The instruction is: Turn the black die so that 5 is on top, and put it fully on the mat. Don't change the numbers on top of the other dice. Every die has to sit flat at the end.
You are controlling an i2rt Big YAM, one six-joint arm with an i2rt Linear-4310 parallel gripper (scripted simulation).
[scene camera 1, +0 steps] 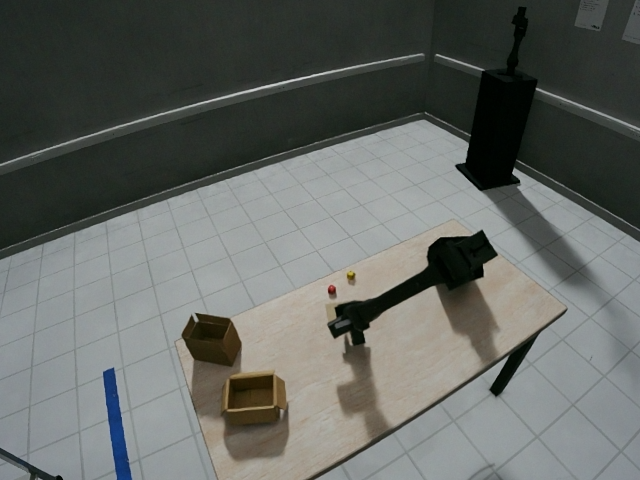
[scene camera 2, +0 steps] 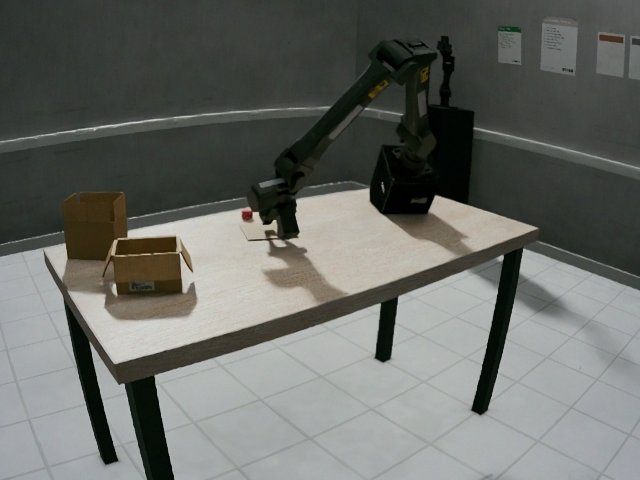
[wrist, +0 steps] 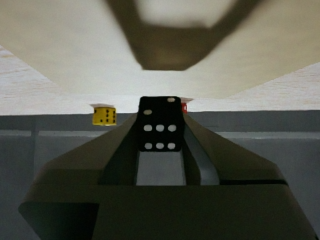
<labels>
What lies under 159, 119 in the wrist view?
A black die.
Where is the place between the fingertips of my gripper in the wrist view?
At 159, 120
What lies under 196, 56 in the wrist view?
A tan mat.
</labels>
